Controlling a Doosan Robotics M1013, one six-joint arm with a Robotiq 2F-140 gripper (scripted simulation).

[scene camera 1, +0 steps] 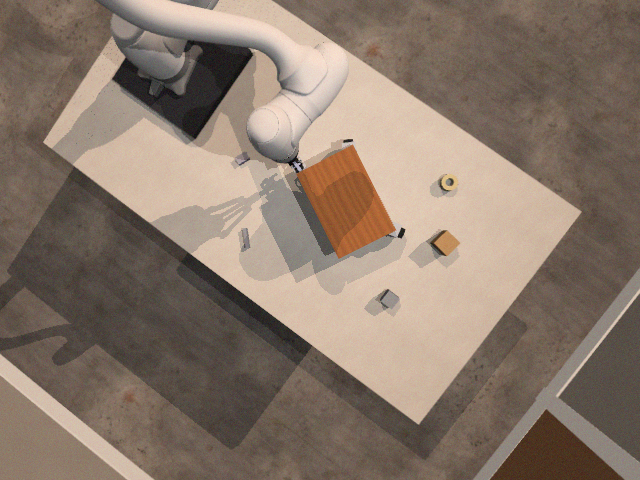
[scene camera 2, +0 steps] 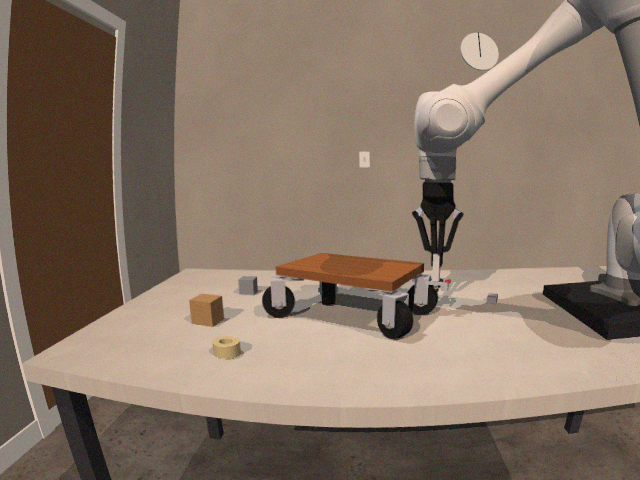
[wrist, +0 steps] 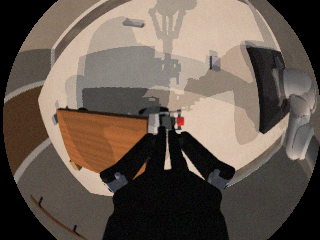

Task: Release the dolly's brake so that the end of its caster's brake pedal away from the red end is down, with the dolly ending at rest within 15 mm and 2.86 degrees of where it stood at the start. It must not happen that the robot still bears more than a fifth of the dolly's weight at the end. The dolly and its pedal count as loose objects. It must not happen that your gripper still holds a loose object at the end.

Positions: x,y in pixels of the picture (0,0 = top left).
Labels:
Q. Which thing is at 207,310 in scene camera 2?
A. A tan cube.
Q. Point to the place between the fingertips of my gripper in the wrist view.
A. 166,122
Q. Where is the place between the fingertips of my gripper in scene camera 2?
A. At 436,279

